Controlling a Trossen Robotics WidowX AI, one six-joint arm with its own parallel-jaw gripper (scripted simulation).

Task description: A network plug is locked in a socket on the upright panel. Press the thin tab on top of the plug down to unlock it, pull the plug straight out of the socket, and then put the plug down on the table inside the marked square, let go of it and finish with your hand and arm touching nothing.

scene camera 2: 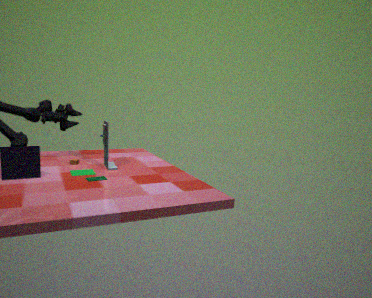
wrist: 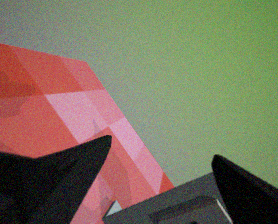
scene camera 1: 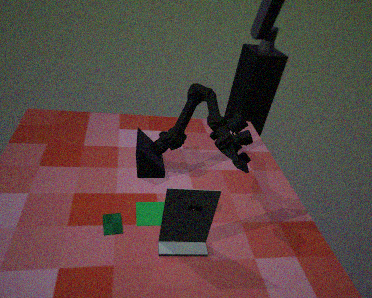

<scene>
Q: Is my gripper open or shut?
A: Open.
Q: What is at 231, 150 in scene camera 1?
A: My gripper.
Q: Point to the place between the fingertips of my gripper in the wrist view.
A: At 160, 149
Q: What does my gripper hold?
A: Nothing.
</scene>
